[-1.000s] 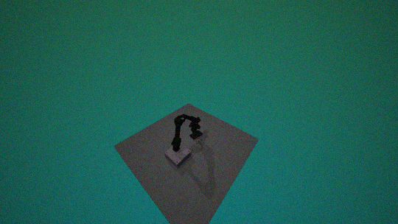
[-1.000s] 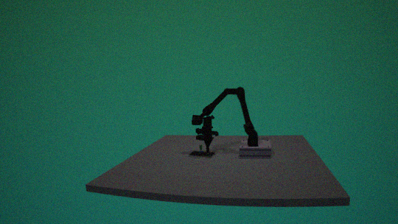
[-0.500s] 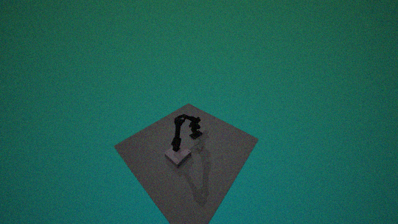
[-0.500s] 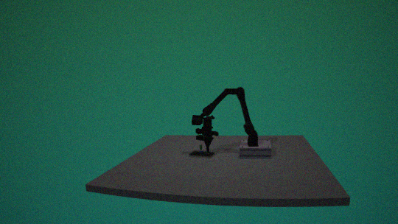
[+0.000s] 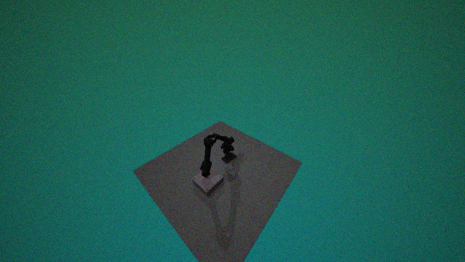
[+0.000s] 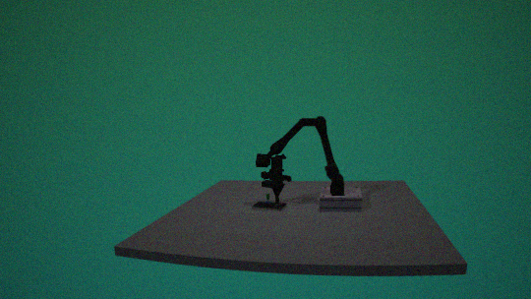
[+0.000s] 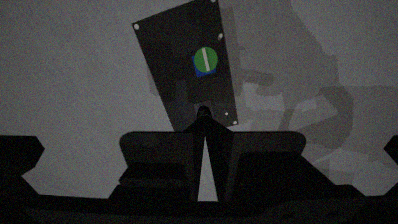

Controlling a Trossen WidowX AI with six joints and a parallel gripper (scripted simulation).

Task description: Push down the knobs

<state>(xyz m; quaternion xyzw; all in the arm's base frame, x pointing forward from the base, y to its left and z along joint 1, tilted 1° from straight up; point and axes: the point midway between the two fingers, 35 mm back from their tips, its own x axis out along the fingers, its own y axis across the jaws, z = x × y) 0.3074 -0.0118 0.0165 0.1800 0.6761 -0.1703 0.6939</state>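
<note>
Right now the green knob is 5 cm ahead of my gripper tip and 3 cm to the right of it. Also, from my gripper tip: dark round knob: 1 cm below.
</note>
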